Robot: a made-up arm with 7 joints.
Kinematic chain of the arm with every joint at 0, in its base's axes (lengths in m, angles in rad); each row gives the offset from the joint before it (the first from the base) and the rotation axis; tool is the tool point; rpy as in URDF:
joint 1: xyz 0 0 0.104 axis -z
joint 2: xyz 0 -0.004 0.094 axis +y
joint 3: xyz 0 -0.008 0.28 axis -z
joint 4: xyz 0 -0.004 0.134 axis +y
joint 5: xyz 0 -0.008 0.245 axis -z
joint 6: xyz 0 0 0.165 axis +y
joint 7: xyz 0 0 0.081 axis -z
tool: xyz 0 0 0 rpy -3.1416 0 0
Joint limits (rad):
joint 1: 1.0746..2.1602
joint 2: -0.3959..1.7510
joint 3: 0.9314..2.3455
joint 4: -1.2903..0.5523
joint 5: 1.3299..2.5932
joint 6: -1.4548..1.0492
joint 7: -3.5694..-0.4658
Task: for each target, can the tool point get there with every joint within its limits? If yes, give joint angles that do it. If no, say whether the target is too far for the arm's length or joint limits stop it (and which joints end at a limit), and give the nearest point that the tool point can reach.
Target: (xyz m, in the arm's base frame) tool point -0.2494 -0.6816 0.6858
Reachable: yes | joints 1.7953 0.8677 1.1054 0.2499 1.5364 -0.8319 -2.7973
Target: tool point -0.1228 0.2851 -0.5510
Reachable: no: joint limits stop it (at a limit: joint 1, joint 2, joint 3, joint 4, joint 5, joint 6) | nearest point 0.4166 -0.2790 -0.2212 | short by 0.847 m
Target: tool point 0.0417 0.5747 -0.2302
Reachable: no: joint limits stop it (at a limit: joint 1, joint 2, joint 3, joint 4, joint 5, joint 6) | nearest point 0.0578 0.5645 0.5234 | short by 0.754 m
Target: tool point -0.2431 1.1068 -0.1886
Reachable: no: too far | nearest point 0.0381 0.5722 0.5323 | short by 0.941 m
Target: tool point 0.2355 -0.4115 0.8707
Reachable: yes | joints 1.7855 0.5083 1.4058 -0.7580 1.5388 -0.6107 -3.1446
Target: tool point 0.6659 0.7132 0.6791
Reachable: no: too far | nearest point 0.4110 0.4402 0.6510 | short by 0.375 m
